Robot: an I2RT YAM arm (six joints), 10 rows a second.
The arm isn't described. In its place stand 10 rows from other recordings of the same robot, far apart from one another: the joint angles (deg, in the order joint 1, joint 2, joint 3, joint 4, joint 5, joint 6), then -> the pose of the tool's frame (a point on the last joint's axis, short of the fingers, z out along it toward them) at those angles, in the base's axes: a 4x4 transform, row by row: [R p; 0 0 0 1], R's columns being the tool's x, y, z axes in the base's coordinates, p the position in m.
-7.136 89.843 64.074 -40.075 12.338 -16.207 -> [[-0.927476, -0.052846, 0.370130, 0.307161], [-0.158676, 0.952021, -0.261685, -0.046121], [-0.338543, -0.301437, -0.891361, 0.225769], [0, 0, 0, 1]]
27.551 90.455 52.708 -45.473 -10.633 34.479 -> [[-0.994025, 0.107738, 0.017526, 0.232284], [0.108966, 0.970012, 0.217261, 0.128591], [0.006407, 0.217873, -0.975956, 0.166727], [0, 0, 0, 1]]
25.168 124.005 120.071 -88.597 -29.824 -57.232 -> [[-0.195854, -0.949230, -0.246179, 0.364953], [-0.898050, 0.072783, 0.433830, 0.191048], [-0.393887, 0.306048, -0.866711, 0.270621], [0, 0, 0, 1]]
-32.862 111.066 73.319 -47.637 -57.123 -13.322 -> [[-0.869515, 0.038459, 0.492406, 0.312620], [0.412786, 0.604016, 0.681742, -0.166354], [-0.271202, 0.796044, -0.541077, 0.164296], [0, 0, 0, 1]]
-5.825 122.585 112.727 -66.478 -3.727 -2.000 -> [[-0.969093, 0.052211, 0.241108, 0.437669], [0.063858, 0.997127, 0.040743, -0.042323], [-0.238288, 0.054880, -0.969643, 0.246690], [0, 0, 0, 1]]
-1.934 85.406 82.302 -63.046 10.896 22.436 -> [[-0.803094, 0.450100, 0.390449, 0.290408], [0.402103, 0.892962, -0.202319, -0.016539], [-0.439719, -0.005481, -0.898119, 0.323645], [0, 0, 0, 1]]
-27.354 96.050 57.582 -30.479 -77.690 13.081 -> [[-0.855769, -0.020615, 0.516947, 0.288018], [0.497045, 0.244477, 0.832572, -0.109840], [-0.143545, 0.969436, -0.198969, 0.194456], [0, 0, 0, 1]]
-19.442 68.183 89.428 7.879 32.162 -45.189 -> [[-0.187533, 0.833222, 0.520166, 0.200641], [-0.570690, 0.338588, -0.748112, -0.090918], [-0.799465, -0.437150, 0.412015, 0.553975], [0, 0, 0, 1]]
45.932 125.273 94.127 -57.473 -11.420 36.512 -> [[-0.979864, -0.155025, -0.125835, 0.284125], [-0.173735, 0.972568, 0.154685, 0.303657], [0.098403, 0.173432, -0.979917, 0.144802], [0, 0, 0, 1]]
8.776 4.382 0.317 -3.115 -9.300 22.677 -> [[-0.233115, -0.237513, 0.942998, 0.111474], [0.348987, 0.884685, 0.309098, 0.023031], [-0.907670, 0.401149, -0.123344, 0.162514], [0, 0, 0, 1]]
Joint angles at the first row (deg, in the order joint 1, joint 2, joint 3, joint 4, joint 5, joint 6):
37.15 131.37 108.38 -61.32 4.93 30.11
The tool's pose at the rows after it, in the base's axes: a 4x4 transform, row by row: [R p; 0 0 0 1], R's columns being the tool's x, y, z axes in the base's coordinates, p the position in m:
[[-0.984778, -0.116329, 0.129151, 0.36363], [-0.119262, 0.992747, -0.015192, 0.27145], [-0.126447, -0.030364, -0.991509, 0.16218], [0, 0, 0, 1]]
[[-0.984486, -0.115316, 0.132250, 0.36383], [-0.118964, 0.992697, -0.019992, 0.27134], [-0.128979, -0.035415, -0.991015, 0.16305], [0, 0, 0, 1]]
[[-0.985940, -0.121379, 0.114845, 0.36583], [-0.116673, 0.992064, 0.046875, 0.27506], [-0.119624, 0.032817, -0.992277, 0.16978], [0, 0, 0, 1]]
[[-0.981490, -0.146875, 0.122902, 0.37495], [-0.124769, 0.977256, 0.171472, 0.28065], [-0.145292, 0.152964, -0.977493, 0.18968], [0, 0, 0, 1]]
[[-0.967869, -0.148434, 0.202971, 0.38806], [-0.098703, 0.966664, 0.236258, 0.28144], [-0.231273, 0.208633, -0.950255, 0.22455], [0, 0, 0, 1]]
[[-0.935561, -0.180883, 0.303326, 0.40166], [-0.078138, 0.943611, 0.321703, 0.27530], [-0.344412, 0.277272, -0.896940, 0.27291], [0, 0, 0, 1]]
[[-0.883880, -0.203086, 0.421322, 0.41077], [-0.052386, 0.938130, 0.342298, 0.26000], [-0.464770, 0.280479, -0.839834, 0.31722], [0, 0, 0, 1]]
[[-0.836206, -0.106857, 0.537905, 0.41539], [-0.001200, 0.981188, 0.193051, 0.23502], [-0.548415, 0.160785, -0.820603, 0.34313], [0, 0, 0, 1]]
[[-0.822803, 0.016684, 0.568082, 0.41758], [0.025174, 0.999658, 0.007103, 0.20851], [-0.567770, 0.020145, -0.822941, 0.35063], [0, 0, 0, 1]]
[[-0.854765, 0.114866, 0.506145, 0.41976], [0.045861, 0.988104, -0.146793, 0.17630], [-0.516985, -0.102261, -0.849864, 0.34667], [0, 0, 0, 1]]
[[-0.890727, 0.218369, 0.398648, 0.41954], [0.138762, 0.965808, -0.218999, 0.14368], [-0.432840, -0.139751, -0.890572, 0.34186], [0, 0, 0, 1]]
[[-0.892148, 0.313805, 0.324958, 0.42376], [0.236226, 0.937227, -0.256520, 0.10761], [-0.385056, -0.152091, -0.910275, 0.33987], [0, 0, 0, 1]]
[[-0.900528, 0.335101, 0.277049, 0.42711], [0.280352, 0.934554, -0.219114, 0.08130], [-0.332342, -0.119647, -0.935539, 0.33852], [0, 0, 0, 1]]
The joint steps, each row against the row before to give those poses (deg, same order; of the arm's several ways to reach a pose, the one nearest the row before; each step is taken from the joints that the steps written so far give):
0.00 0.00 0.00 -0.28 0.24 0.00
0.00 0.00 0.19 -0.22 0.33 0.02
-0.07 0.00 1.51 0.00 -3.67 -0.02
-0.55 0.00 4.20 0.52 -5.53 -1.10
-0.89 0.00 7.26 -1.20 -0.53 0.00
-1.62 0.00 9.81 -1.79 -1.33 -1.57
-1.97 0.00 9.07 -2.08 1.75 -2.25
-2.12 0.00 6.05 -4.30 9.61 -0.46
-2.27 0.00 2.51 -5.34 9.12 0.00
-3.34 0.00 0.25 -6.60 5.09 0.04
-3.83 0.00 -0.03 -6.79 0.15 3.30
-4.68 0.00 0.01 -3.51 -0.57 1.88
-3.76 0.00 0.00 -1.39 -3.80 -1.24

